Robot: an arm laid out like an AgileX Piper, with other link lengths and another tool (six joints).
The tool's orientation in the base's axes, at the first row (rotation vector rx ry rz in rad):
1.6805, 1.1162, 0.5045
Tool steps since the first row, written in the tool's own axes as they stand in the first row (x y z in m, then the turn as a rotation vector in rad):
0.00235, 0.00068, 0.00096, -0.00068, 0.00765, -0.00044
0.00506, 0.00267, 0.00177, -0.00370, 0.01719, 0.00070
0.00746, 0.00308, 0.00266, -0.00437, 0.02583, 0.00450
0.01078, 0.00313, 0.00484, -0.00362, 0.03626, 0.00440
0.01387, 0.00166, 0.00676, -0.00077, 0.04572, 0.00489
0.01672, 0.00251, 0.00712, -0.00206, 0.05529, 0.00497
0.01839, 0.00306, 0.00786, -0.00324, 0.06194, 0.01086
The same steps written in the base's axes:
0.00216, 0.00148, -0.00019, 0.00265, -0.00081, 0.00718
0.00495, 0.00327, 0.00080, 0.00619, -0.00454, 0.01584
0.00697, 0.00485, 0.00039, 0.01249, -0.00756, 0.02221
0.01025, 0.00658, -0.00103, 0.01730, -0.00748, 0.03150
0.01257, 0.00833, -0.00367, 0.02315, -0.00585, 0.03930
0.01459, 0.01053, -0.00355, 0.02673, -0.00755, 0.04811
0.01620, 0.01155, -0.00365, 0.03352, -0.01197, 0.05194

